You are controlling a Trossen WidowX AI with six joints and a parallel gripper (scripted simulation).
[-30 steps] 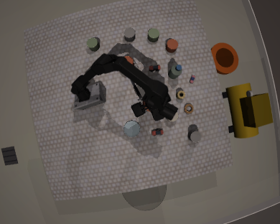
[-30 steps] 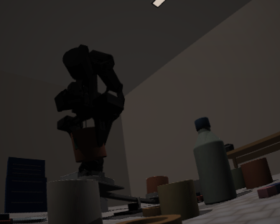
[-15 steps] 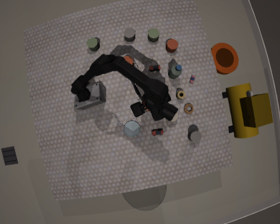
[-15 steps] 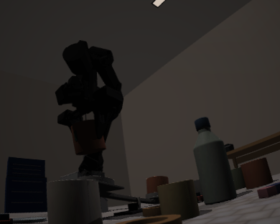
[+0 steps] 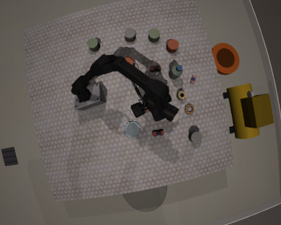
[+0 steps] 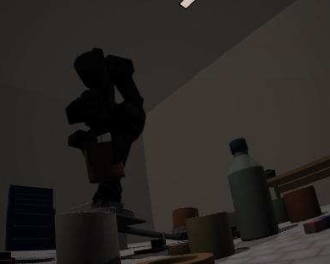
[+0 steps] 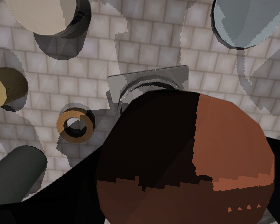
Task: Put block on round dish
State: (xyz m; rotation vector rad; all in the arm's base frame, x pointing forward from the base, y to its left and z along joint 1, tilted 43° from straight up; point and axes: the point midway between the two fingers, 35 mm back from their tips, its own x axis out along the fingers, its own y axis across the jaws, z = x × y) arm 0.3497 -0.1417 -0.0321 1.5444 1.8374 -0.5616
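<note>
Right now my gripper tip is 20 mm to the left of the orange cup and 10 mm below it. Round my gripper tip: pale blue round dish: 170 mm below, 130 mm behind, 120 mm to the right; then bottle: 200 mm ahead, 150 mm to the left, 60 mm below; then cream cylinder: 130 mm below, 130 mm ahead, 80 mm to the right.
</note>
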